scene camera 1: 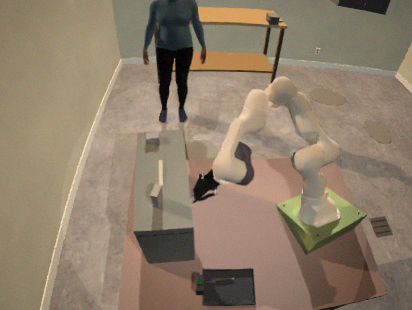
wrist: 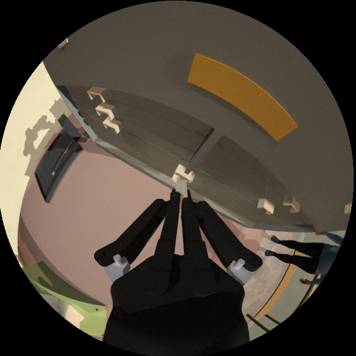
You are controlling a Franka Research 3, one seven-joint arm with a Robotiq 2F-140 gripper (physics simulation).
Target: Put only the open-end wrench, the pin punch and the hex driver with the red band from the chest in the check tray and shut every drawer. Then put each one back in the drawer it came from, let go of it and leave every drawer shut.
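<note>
The grey chest stands on the left of the pink mat. Its drawer fronts, with beige handles, all look shut in the wrist view. My gripper is shut with nothing between the fingers. Its tips are right at the lowest middle handle on the chest's front. The dark check tray lies at the front of the mat. One slim tool lies in it. I cannot tell which tool it is. The drawers' contents are hidden.
A person stands just behind the chest. A wooden shelf table is at the back wall. Small beige blocks lie on the chest top. A small box with a green button sits at the tray's left. The arm's green base is at the right.
</note>
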